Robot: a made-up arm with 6 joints.
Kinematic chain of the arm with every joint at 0, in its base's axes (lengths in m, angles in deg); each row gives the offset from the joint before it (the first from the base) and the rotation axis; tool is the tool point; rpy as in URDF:
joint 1: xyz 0 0 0.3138 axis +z
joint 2: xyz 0 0 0 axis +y
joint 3: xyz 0.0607 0 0.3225 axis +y
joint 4: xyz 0.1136 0 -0.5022 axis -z
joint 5: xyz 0 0 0 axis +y
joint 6: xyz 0.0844 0 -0.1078 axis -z
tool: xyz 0 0 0 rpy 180 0 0
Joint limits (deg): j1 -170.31..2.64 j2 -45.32..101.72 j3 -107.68..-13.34 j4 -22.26..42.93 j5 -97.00..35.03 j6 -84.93..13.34
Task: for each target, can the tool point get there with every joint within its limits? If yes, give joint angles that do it. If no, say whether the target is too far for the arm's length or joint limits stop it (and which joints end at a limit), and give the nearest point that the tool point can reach.
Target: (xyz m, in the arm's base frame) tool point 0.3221 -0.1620 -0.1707
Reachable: yes | joints -23.64 49.82 -43.75 33.71 23.42 -14.10
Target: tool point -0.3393 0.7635 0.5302
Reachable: no: joint limits stop it (at a limit: joint 2, joint 3, joint 4, joint 5) | nearest point -0.1348 0.3033 0.0519 | short by 0.695 m
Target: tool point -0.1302 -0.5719 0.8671
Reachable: yes | joints -100.00 -0.44 -87.83 12.30 -44.31 -72.45
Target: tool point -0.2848 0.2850 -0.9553
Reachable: no: too far | nearest point -0.2681 0.0021 -0.4516 | short by 0.578 m
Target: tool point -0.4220 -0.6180 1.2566
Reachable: no: too far | nearest point -0.3184 -0.4663 1.0252 | short by 0.295 m
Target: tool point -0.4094 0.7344 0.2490
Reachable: no: joint limits stop it (at a limit: joint 2, joint 3, joint 4, joint 5) | nearest point -0.1616 0.2899 0.0519 | short by 0.546 m
